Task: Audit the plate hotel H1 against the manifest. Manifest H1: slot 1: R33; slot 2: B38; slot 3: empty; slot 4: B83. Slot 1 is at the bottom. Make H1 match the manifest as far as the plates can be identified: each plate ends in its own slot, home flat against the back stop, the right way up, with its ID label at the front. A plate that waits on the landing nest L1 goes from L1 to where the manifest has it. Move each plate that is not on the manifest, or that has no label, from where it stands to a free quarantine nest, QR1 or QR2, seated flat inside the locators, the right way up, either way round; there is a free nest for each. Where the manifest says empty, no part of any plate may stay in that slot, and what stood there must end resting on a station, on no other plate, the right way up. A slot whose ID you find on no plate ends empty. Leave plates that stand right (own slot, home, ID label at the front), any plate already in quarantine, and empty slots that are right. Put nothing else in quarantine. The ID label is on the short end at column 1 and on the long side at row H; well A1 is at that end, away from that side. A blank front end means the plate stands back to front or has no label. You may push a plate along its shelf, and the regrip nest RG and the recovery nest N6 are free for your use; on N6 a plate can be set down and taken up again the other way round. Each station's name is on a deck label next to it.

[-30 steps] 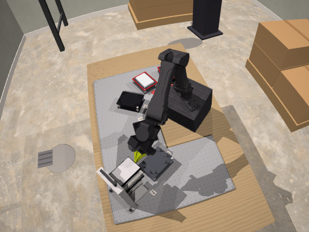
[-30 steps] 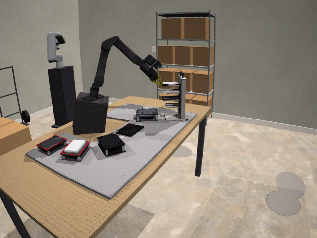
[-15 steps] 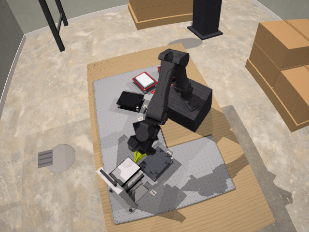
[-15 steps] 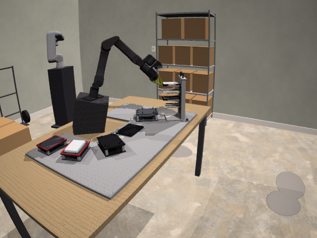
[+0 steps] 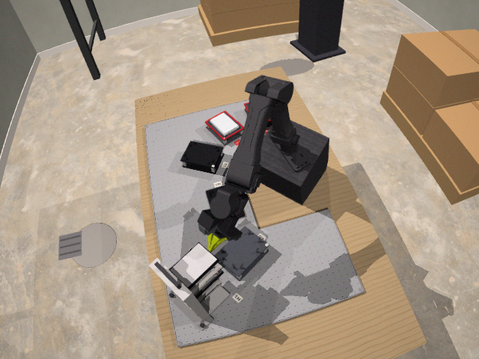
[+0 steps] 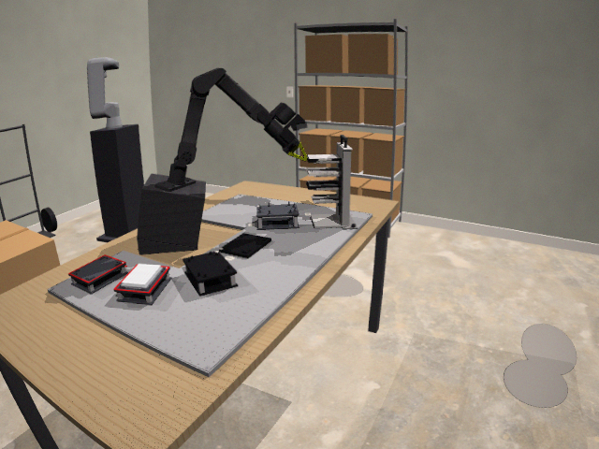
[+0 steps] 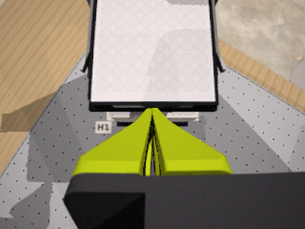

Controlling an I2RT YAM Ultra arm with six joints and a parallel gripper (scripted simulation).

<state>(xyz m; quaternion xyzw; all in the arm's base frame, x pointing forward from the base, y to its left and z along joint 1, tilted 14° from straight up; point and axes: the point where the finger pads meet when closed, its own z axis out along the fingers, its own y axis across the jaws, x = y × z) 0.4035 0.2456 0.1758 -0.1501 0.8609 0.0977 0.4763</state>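
Right now the dark well plate is 11 cm below my hand, 7 cm ahead of it and 3 cm to the left of it. From my hand the other things lie so: hotel upright post (14 cm ahead, 11 cm below, 5 cm to the left); H1 deck label (26 cm below, 10 cm to the left, 2 cm behind); regrip nest (21 cm below, 10 cm behind, 4 cm to the right).
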